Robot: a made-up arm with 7 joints.
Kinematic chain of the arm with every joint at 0, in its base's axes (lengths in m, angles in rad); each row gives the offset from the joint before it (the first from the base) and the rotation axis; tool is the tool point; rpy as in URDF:
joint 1: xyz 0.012 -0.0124 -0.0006 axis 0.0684 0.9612 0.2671
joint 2: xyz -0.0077 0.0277 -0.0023 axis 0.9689 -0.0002 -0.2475
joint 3: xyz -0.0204 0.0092 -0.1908 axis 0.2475 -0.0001 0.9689
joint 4: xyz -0.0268 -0.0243 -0.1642 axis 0.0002 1 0
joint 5: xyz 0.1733 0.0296 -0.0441 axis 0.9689 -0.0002 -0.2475
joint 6: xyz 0.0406 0.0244 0.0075 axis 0.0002 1 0
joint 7: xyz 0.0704 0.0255 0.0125 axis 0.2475 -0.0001 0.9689
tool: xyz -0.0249 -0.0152 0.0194 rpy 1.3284 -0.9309 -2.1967
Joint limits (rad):
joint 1: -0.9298..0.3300
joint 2: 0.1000..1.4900
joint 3: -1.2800..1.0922
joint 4: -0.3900..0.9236
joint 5: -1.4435..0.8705
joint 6: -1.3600..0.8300
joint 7: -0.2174..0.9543
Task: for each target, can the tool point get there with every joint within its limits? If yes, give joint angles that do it. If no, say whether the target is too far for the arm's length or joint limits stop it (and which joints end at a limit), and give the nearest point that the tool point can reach.
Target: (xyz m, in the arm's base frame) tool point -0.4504 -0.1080 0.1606
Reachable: no: joint limits stop it (at a limit: joint 1, joint 2, joint 3, joint 4, joint 5, joint 7) | nearest point -0.0888 -0.1282 -0.2154 | short by 0.522 m
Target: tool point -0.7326 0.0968 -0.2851
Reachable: no: too far | nearest point -0.2869 0.2050 -0.4352 | short by 0.483 m
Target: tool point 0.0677 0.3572 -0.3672
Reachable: yes | joints 0.2169 0.5987 0.3418 0.7311 0.0520 -0.9665 0.8246
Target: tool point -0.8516 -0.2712 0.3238
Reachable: no: too far | nearest point -0.0868 -0.1336 -0.2134 | short by 0.945 m
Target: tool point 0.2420 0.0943 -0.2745
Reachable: yes | joints -0.2574 0.6456 -0.7603 -0.1833 -0.6332 -0.9338 0.3078
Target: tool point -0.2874 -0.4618 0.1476
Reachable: no: joint limits stop it (at a limit: joint 1, joint 2, joint 3, joint 4, joint 5, joint 7) | nearest point -0.0651 -0.1733 -0.2135 | short by 0.513 m
